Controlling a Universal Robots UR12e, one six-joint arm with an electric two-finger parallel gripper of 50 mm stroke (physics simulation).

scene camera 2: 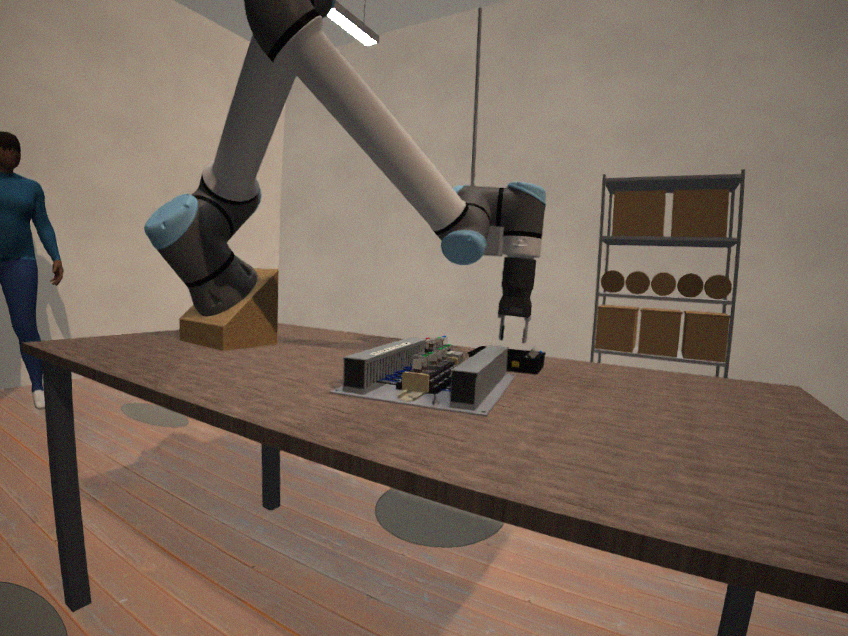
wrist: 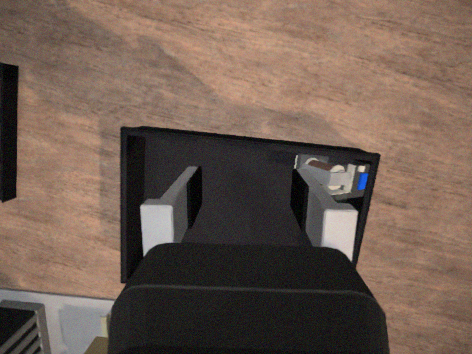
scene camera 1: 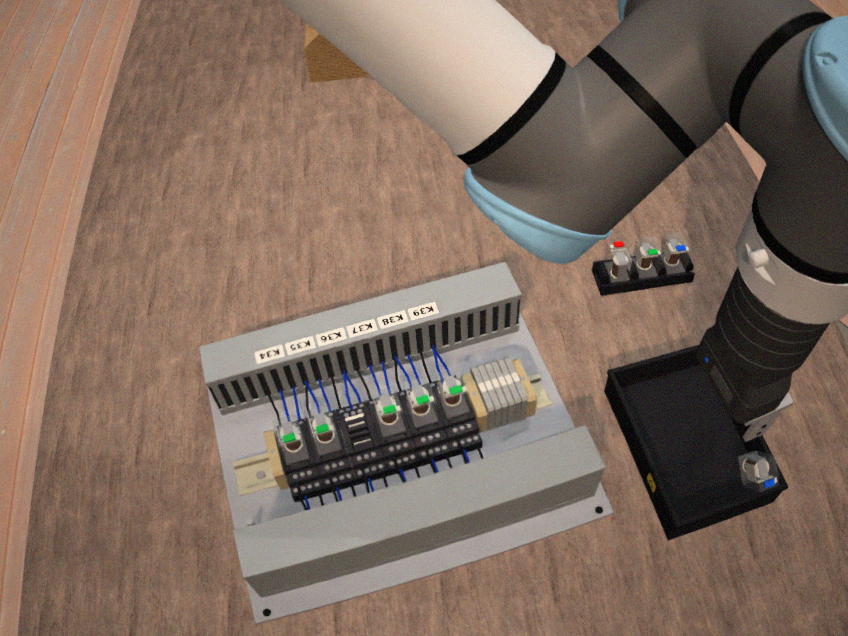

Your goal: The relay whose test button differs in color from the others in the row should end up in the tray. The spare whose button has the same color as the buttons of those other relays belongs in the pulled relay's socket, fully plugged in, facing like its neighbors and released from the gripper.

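Frame: origin at the arm's base, x ahead, y left, z up, level; millimetres.
Seen in the pictures: gripper, fingertip midpoint: (scene camera 2: 512, 341) (wrist: 246, 186) (scene camera 1: 737, 406); arm's base at its link origin: (scene camera 2: 228, 292).
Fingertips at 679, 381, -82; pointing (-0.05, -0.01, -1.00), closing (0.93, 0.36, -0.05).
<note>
Offsets run from my fingertips to a thing's top centre, as dx, dy, dz.
My gripper (scene camera 2: 514, 340) (wrist: 246, 186) is open and empty above the black tray {+7, -33, -23} (scene camera 1: 684, 438) (scene camera 2: 526, 366) (wrist: 131, 210). A clear relay with a blue button {+47, +20, -8} (scene camera 1: 758, 470) (wrist: 327, 176) lies on its side in a corner of the tray; in the wrist view one finger partly covers it. In the row, the third socket from the left, K36 (scene camera 1: 356, 428), is empty. The relays beside it, such as the K35 relay {+17, -359, +11} (scene camera 1: 323, 431) and the K37 relay {-3, -305, +11} (scene camera 1: 389, 410), have green buttons. The green-button spare {-196, -52, -10} (scene camera 1: 645, 257) stands in the middle of the spare holder {-196, -52, -35} (scene camera 1: 647, 284).
A red-button spare {-190, -83, -10} (scene camera 1: 619, 262) and a blue-button spare {-202, -20, -10} (scene camera 1: 675, 253) flank the green one. Grey wire ducts {-91, -336, +5} (scene camera 1: 363, 328) {+86, -274, +5} (scene camera 1: 417, 510) run along both sides of the relay row. Terminal blocks {-35, -213, -12} (scene camera 1: 498, 391) stand at its right end. The arm passes above the table beyond the panel.
</note>
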